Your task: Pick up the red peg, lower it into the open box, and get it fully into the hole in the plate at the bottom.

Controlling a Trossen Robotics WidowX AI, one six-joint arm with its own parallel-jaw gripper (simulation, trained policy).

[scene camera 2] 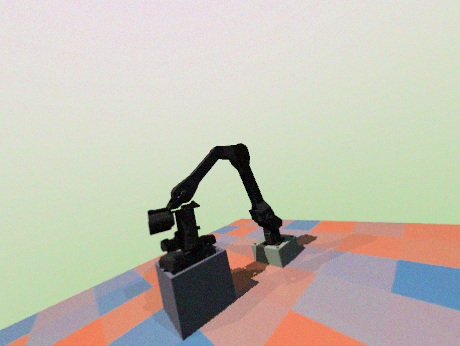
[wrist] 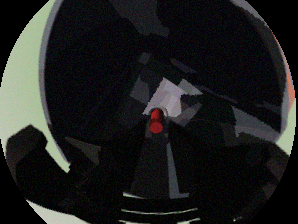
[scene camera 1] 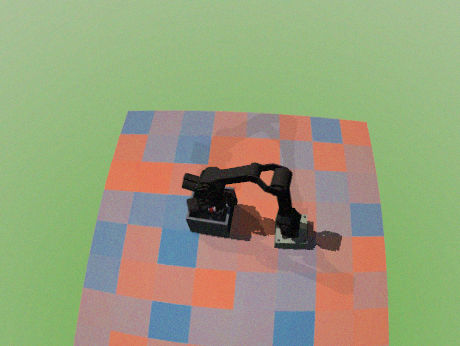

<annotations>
dark box: scene camera 2; wrist 88, 65; scene camera 1
same spot on dark box: (scene camera 1: 203, 226) = (scene camera 2: 200, 286)
</annotations>
